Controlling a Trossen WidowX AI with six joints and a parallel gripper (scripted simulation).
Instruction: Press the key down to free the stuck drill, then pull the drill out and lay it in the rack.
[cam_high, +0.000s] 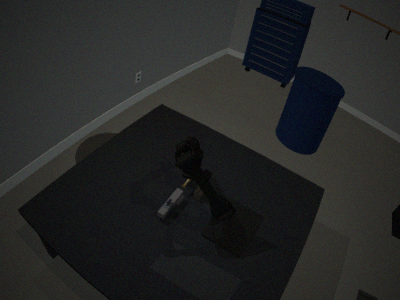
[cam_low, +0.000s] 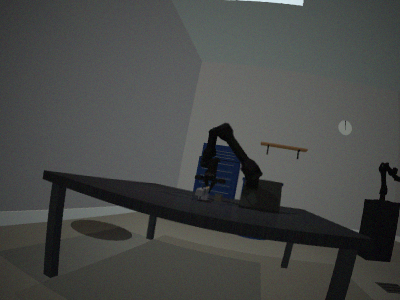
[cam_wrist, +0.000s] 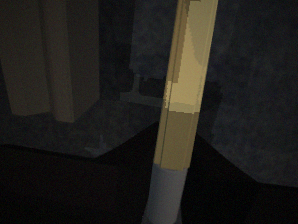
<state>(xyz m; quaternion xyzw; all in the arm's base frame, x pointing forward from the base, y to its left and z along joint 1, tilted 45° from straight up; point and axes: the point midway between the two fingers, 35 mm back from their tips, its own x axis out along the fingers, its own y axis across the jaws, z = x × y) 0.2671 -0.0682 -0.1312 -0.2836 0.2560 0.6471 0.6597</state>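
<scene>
Now: gripper tip 4 cm to the right of the drill and 3 cm below it.
</scene>
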